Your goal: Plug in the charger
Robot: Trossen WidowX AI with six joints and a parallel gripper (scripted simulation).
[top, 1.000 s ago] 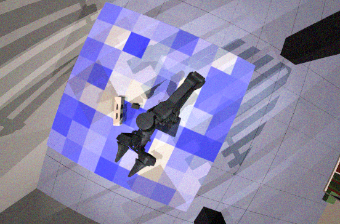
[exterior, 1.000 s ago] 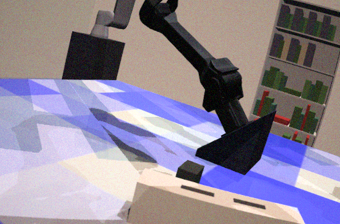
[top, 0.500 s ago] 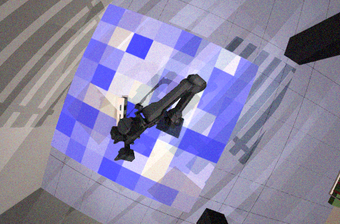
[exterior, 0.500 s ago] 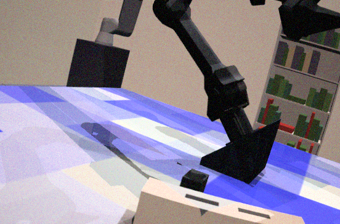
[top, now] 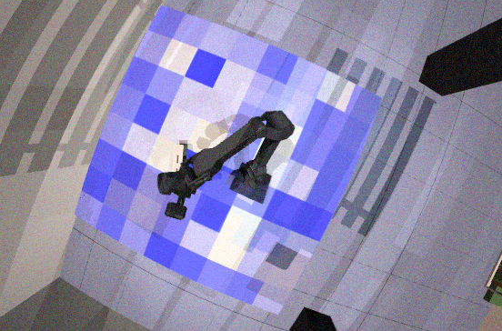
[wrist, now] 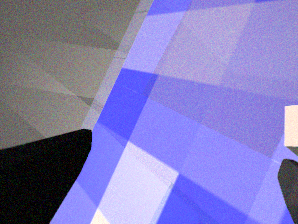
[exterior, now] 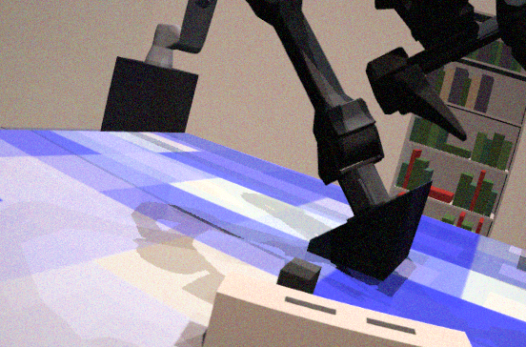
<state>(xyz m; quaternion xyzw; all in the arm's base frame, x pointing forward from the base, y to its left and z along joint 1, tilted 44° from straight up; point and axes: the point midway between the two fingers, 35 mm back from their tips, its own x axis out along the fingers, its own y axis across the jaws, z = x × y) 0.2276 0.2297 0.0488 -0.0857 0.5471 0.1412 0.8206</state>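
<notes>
Now: the charger 220 mm below my gripper tip, 140 mm to the right of it and 20 mm ahead of it.
</notes>
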